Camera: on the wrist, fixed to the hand. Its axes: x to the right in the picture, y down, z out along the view.
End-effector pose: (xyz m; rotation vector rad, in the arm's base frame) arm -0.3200 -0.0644 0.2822 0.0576 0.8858 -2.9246
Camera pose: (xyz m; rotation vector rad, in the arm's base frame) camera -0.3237 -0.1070 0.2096 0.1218 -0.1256 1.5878
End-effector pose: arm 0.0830 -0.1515 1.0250 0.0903 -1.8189 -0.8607
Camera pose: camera 0.1338 -0.1200 1.0843 1.9806 -1.3053 -1.3782
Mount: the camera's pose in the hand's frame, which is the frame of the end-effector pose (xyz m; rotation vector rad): 0.0111 0.0750 -0.0367 0.3683 0.3132 -1.6120
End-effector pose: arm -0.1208 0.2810 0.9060 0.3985 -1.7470 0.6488
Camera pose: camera -0.1387 0.3633 0.9068 1.5912 -0.5668 -0.1885
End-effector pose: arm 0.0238 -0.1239 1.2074 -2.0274 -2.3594 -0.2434
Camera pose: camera 0.0928 -0.1071 1.2528 0.3413 -2.7937 -0.0752
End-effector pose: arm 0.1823 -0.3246 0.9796 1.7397 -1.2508 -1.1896
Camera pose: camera 0.1931 -0.3579 1.0562 -2.6152 -0.3735 1.0820
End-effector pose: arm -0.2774 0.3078 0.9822 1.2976 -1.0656 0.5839
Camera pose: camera -0.3253 0.3575 1.0305 1.8216 0.5241 -0.2945
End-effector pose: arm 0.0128 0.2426 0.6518 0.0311 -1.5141 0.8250
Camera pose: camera 0.0058 0.3213 0.6225 1.1677 -0.6149 -0.2417
